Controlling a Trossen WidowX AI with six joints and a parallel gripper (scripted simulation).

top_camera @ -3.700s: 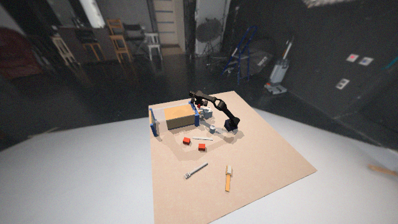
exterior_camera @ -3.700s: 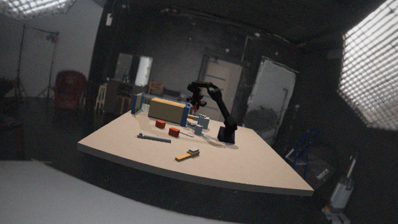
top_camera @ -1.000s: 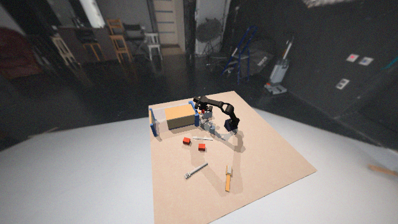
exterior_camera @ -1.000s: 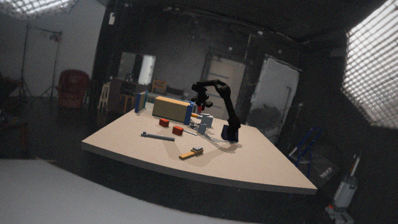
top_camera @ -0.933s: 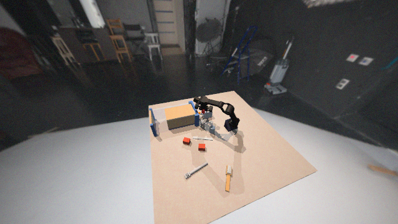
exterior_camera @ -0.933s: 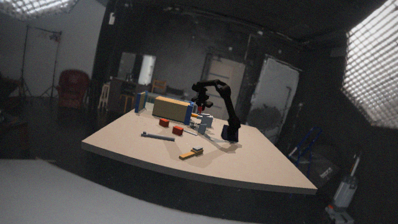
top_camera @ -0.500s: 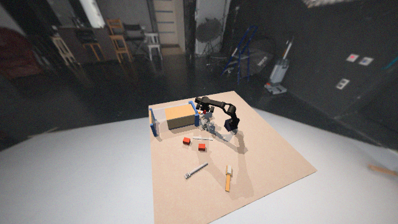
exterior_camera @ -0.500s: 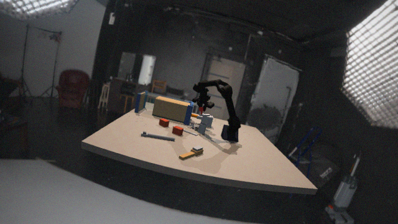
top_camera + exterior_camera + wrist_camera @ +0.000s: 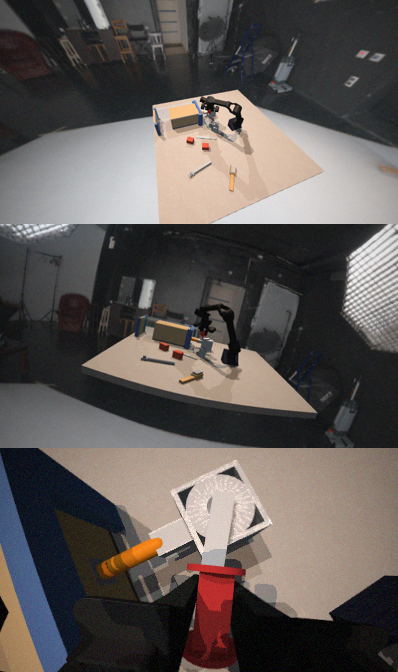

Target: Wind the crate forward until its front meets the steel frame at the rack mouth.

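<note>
Now: gripper tip 30 mm above the winch handle, 20 mm past it and 10 mm to the left of it. Round my gripper tip: grey winch: 100 mm below, 80 mm behind, 70 mm to the right; then red knob: 10 mm to the left, 10 mm ahead; then blue steel frame: 100 mm ahead, 90 mm to the right, 30 mm below.
</note>
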